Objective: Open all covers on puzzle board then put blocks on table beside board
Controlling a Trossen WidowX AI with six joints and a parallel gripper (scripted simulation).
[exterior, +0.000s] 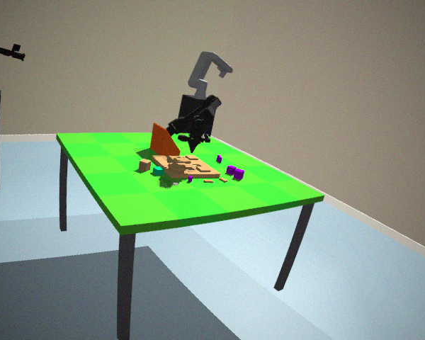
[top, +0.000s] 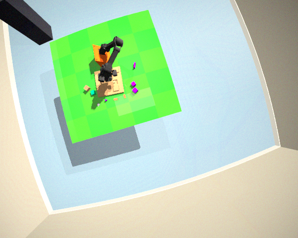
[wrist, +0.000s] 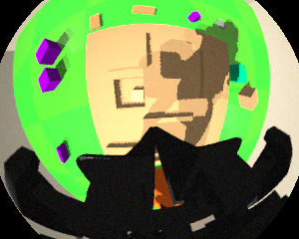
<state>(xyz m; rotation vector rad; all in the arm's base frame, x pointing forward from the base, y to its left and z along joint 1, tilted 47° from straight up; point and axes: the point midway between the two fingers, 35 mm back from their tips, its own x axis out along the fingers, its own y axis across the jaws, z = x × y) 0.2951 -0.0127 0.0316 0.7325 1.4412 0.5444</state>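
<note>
Now: gripper tip 60 mm above the tan puzzle board, 30 mm to the left of it and 10 mm short of it. From my gripper tip the other things lie so: teal block (250 mm to the right, 70 mm below, 70 mm ahead); purple stick (280 mm to the left, 80 mm behind, 70 mm below); tan cube (300 mm to the right, 60 mm below, 10 mm ahead).
</note>
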